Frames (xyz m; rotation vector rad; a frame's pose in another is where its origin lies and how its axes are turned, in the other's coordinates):
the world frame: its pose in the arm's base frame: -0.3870 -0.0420 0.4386 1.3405 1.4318 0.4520
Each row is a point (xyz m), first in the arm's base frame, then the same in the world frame.
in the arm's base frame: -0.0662 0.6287 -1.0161
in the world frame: 1.2805 -0.8580 0.5415
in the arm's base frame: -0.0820 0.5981 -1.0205
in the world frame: 1.2522 -0.8781 0.5409
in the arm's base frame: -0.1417 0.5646 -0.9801
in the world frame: 1.1931 -0.8827 0.4880
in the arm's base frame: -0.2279 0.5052 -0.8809
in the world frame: 1.0806 -0.8587 0.4011
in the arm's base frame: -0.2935 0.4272 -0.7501
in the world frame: 0.9423 -0.8041 0.3275
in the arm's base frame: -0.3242 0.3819 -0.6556
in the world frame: 0.8556 -0.7536 0.2845
